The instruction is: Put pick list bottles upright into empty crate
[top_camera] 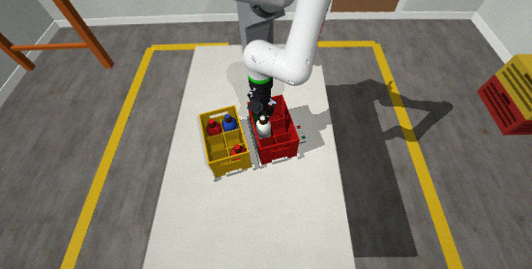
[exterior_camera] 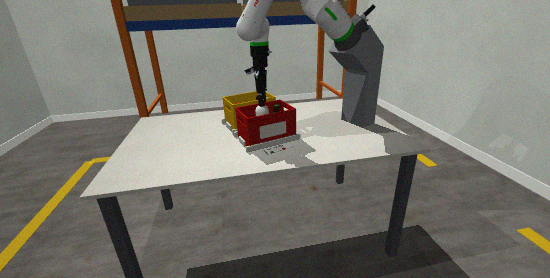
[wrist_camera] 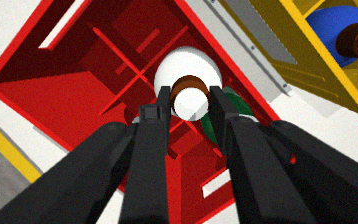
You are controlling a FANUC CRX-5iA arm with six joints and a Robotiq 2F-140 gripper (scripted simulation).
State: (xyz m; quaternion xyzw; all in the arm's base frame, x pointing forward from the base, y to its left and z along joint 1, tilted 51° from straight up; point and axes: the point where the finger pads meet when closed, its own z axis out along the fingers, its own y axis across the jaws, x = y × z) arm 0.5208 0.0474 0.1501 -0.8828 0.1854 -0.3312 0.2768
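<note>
My hand is 8 cm above the white-capped bottle. Round my hand: green-label bottle: 7 cm behind, 5 cm to the right, 13 cm below; red crate: 2 cm behind, 4 cm to the left, 14 cm below; blue-labelled bottle: 1 cm ahead, 18 cm to the right, 13 cm below.
</note>
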